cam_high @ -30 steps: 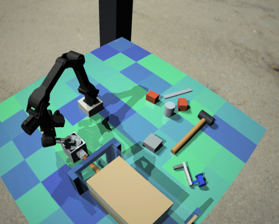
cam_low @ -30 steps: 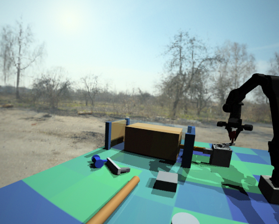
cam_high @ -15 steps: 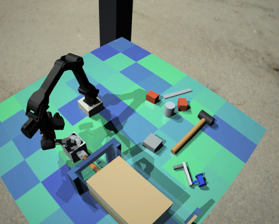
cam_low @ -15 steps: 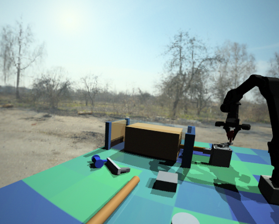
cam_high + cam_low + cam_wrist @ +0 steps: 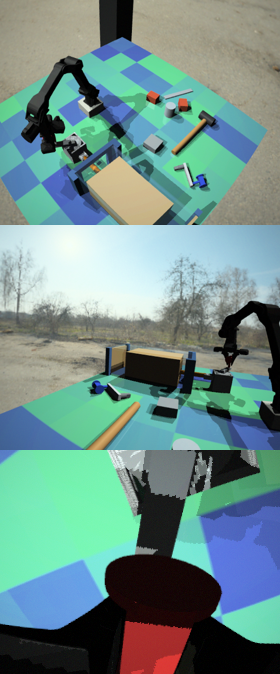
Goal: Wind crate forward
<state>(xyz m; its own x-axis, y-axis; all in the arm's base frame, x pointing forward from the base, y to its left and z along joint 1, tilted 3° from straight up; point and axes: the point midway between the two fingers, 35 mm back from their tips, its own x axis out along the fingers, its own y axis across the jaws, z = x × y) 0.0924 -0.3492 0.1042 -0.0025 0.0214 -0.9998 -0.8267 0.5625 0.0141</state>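
The red-knobbed crank lies 2 cm ahead of my gripper tip, 3 cm to the left of it and 1 cm below it. Also, from my gripper tip: grey winch (4 cm ahead, 8 cm to the left, 8 cm below); red knob (2 cm above); blue frame (22 cm ahead, 7 cm to the left, 1 cm below).
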